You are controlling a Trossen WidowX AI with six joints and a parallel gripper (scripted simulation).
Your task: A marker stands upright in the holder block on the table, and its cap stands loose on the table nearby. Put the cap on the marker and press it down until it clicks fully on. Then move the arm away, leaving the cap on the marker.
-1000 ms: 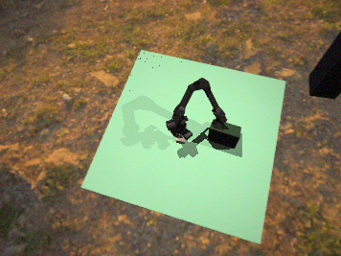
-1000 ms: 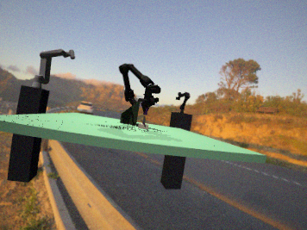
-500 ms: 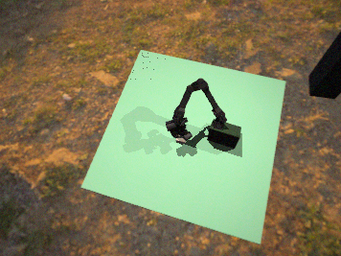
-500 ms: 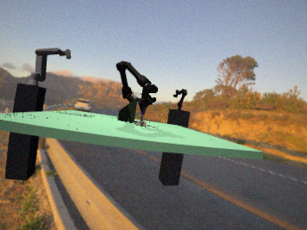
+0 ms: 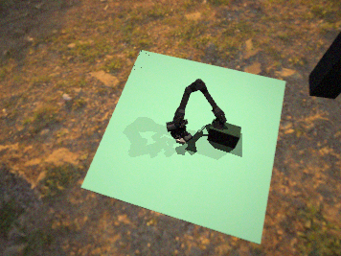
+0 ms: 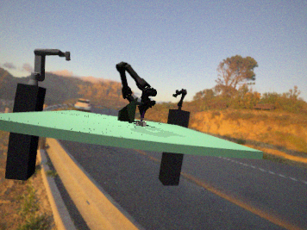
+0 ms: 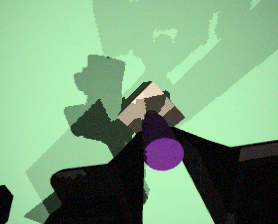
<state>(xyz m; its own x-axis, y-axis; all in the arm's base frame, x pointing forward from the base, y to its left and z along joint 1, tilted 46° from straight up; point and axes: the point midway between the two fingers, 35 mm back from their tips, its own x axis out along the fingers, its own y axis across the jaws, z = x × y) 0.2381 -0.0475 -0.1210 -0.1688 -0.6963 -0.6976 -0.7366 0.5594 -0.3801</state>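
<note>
Now: the cap 10 mm above my gripper tip. Round my gripper tip: holder block 60 mm below.
</note>
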